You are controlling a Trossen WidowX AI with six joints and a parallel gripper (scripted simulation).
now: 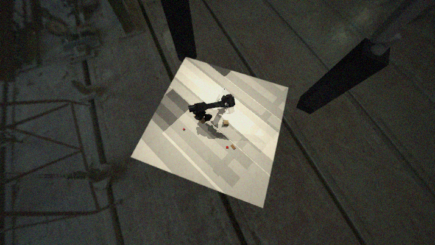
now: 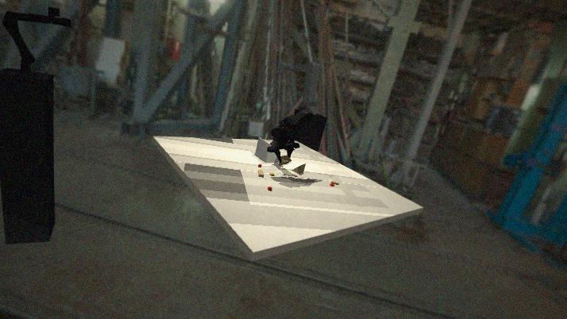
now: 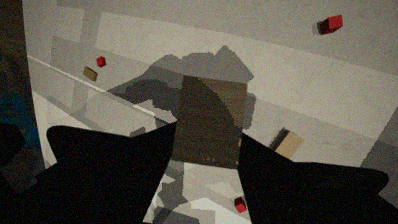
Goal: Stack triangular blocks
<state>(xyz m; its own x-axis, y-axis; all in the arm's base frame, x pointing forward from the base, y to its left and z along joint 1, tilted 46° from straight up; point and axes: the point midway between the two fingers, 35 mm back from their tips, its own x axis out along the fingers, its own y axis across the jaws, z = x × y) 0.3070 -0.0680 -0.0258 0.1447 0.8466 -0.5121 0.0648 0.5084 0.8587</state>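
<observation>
Right now my gripper tip is 40 mm past the small yellow block, 40 mm to the left of it and 100 mm above it. From my gripper tip the other things lie so: brown wooden triangular block 10 mm behind, 10 mm above; then tan block 50 mm behind, 110 mm to the right, 100 mm below.
</observation>
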